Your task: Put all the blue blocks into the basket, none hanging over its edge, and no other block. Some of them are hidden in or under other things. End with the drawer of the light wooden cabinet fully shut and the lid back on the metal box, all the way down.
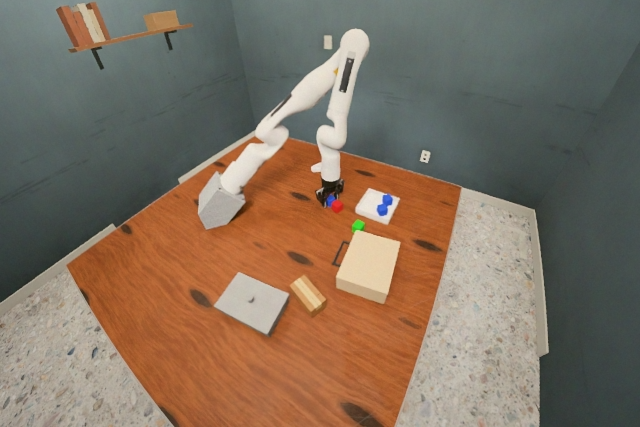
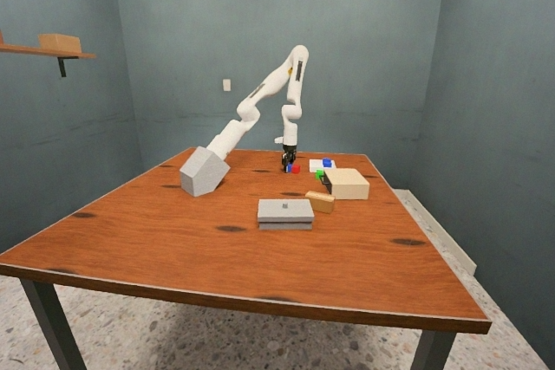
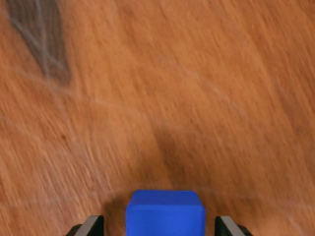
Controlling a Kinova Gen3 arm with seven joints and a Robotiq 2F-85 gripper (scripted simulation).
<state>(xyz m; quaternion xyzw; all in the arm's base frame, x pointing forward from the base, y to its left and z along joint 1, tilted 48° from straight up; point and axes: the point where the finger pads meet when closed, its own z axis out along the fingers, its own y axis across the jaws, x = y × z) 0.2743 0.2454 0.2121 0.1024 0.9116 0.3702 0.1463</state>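
My gripper is now 40 mm short of the red block. The rest, counted from my hand: white basket 160 mm ahead, 130 mm to the left, 10 mm below; light wooden cabinet 330 mm ahead, 130 mm to the right, 20 mm above; green block 190 mm ahead, 20 mm to the right.
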